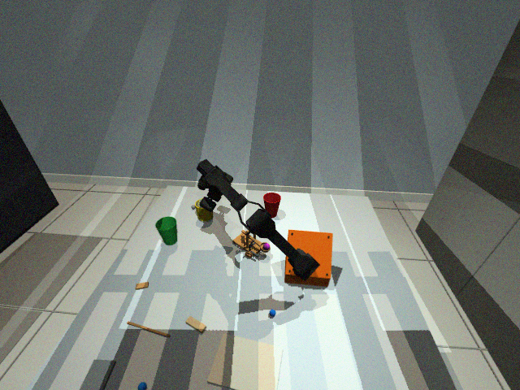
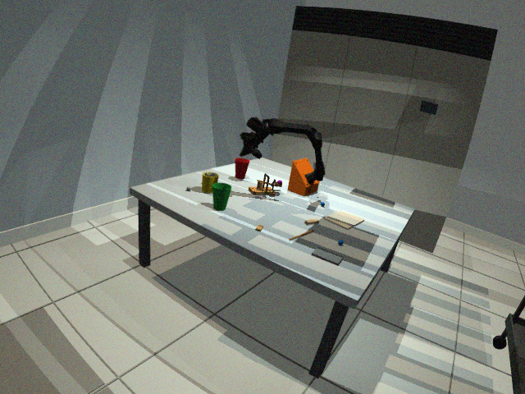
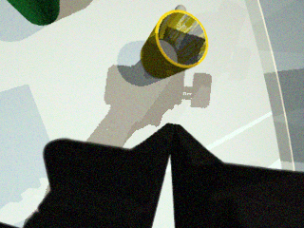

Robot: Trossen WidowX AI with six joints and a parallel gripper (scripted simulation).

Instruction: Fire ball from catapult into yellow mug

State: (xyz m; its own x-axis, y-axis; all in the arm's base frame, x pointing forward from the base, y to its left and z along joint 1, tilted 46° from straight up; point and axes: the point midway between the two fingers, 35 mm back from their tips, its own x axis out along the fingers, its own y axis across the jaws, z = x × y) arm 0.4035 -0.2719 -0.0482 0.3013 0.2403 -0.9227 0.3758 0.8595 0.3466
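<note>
Right now my gripper tip is 250 mm past the purple ball, 130 mm to the right of it and 160 mm above it. Also, from my gripper tip: yellow mug (100 mm ahead, 110 mm to the right, 190 mm below); wooden catapult (190 mm behind, 110 mm to the left, 170 mm below); green cup (230 mm ahead, 90 mm to the left, 190 mm below).
</note>
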